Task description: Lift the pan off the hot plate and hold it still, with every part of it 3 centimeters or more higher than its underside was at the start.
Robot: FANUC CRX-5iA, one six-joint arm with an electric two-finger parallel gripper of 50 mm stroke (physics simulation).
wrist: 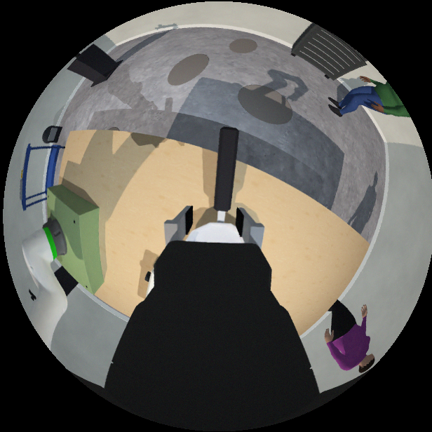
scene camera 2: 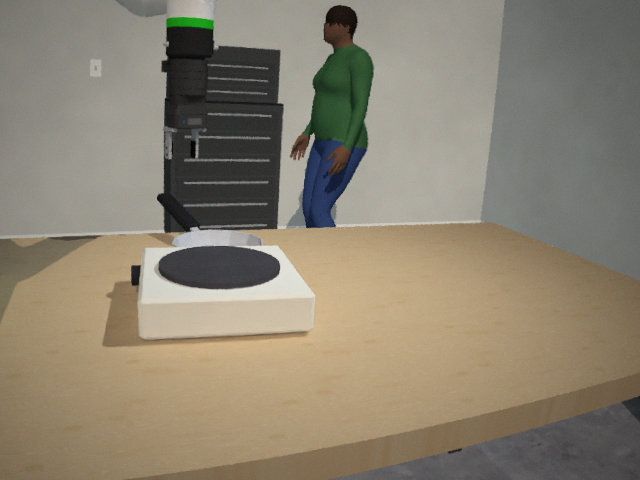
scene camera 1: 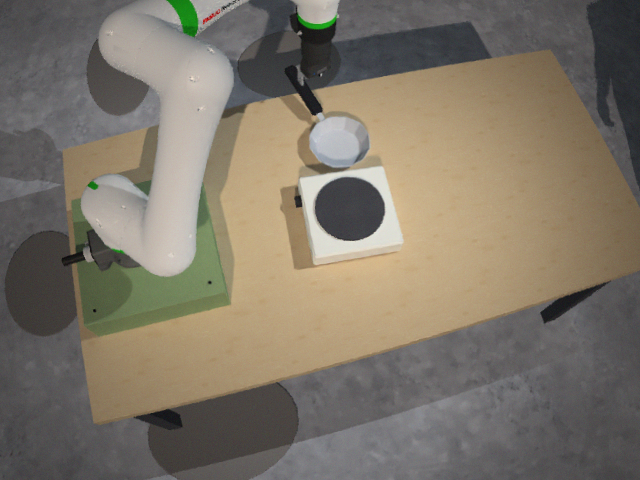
I see my gripper, a light grey pan and a white hot plate.
My gripper is seen too in the wrist view.
